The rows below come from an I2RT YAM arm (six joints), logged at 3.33 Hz.
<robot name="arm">
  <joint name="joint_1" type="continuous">
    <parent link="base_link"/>
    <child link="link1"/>
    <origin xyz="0 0 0.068" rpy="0 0 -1.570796"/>
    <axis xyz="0 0 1"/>
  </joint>
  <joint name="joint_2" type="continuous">
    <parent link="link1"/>
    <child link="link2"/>
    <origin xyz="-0.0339 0.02 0.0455" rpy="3.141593 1.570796 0"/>
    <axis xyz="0 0 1"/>
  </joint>
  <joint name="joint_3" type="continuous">
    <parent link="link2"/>
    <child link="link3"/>
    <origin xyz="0 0.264 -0.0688" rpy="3.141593 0 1.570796"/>
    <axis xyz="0 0 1"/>
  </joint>
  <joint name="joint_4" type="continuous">
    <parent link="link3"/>
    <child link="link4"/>
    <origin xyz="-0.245 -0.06 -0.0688"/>
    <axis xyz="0 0 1"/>
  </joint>
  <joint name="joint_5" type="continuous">
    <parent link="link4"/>
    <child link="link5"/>
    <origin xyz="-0.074 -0.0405 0.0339" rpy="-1.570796 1.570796 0"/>
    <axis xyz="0 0 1"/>
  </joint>
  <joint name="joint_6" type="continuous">
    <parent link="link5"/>
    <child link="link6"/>
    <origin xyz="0 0.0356 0.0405" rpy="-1.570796 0 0"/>
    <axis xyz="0 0 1"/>
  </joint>
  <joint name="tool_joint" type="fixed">
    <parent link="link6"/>
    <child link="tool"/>
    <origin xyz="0 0 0" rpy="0 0 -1.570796"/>
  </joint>
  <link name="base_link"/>
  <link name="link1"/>
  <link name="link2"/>
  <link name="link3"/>
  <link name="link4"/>
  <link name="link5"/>
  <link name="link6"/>
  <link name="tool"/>
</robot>
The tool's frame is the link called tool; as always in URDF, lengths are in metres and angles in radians. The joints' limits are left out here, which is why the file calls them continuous.
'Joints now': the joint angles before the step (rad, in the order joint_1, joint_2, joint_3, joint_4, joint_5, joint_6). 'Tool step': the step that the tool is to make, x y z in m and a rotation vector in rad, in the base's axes. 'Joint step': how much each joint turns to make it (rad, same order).
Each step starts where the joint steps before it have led.
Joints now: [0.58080, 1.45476, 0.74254, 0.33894, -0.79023, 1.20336]
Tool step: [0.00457, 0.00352, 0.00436, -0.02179, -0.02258, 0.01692]
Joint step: [0.00115, 0.01411, 0.04274, -0.05647, -0.00304, -0.04882]
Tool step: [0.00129, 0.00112, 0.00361, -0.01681, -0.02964, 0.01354]
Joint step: [0.00075, -0.00002, 0.02286, -0.04081, 0.00037, -0.04692]
